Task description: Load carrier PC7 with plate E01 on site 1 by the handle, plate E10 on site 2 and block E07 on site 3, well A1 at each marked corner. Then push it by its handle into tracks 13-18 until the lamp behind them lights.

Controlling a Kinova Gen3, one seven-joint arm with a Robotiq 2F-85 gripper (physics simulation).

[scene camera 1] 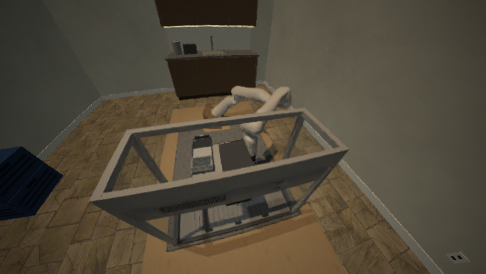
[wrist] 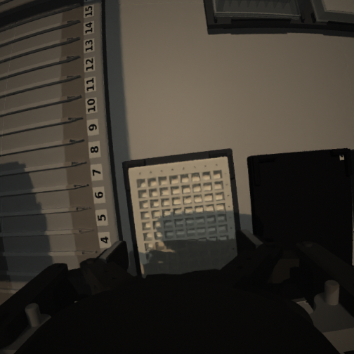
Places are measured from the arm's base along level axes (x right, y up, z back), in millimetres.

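Where they show: arm's base, origin of the base link: (scene camera 1: 215,113).
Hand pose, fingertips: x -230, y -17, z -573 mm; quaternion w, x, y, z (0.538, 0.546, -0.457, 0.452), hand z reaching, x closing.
Observation:
Things, the pixels of their top centre, and the offset from my fingertips. "*": a spot on its surface instead.
- carrier, surface spot: (scene camera 1: 202,140) * dx +313, dy -28, dz +280 mm
- plate with a fine grid, middle of its top: (scene camera 1: 202,151) dx +295, dy -8, dz +156 mm
- white plate, middle of its top: (scene camera 1: 202,151) dx +294, dy -13, dz +153 mm
My gripper (scene camera 1: 255,160) (wrist: 181,247) is open and empty, above a pale block with square wells (wrist: 182,192); in the wrist view its fingertips show on either side of the block's near part. The block sits in a dark-rimmed holder (wrist: 134,164), partly shaded and partly hidden by the gripper; its label is not readable. The carrier (scene camera 1: 202,140) (wrist: 250,28) stands left of the gripper in the scene view and at the top right of the wrist view. It bears a plate with a fine grid (scene camera 1: 202,163) and a white plate (scene camera 1: 202,152). Numbered tracks (wrist: 40,107) lie at the wrist view's left; 4 to 15 are readable.
A black holder (wrist: 300,200) lies right of the block. A large dark panel (scene camera 1: 234,155) stands between carrier and gripper in the scene view. A grey open frame (scene camera 1: 150,196) rises around the front deck, its top beams crossing in front of the work area.

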